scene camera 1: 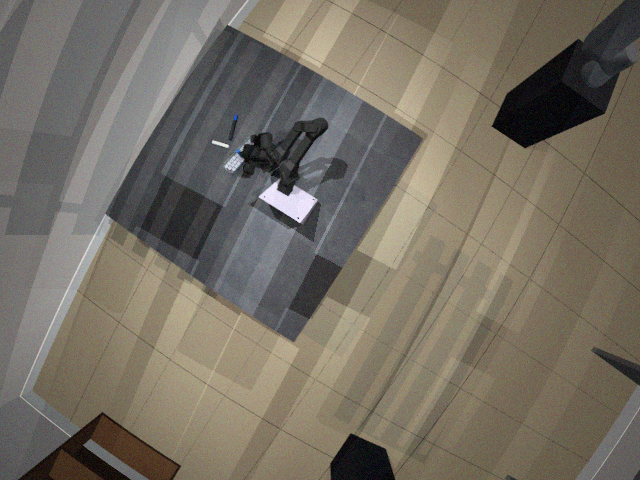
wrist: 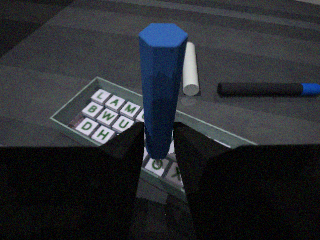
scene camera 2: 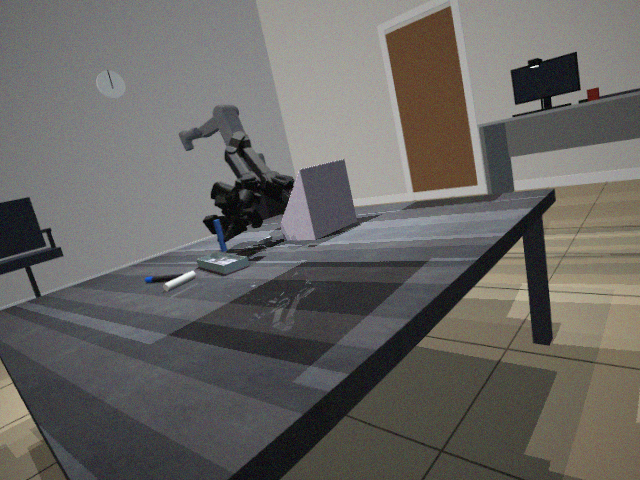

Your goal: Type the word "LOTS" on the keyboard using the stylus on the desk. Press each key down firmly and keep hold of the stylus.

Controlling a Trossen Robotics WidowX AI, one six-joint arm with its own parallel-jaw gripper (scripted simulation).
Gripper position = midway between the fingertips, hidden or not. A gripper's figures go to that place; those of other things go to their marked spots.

Scene:
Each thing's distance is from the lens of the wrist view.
my gripper [wrist: 158, 128]: 0.11 m
blue hexagonal stylus [wrist: 162, 46]: 0.06 m

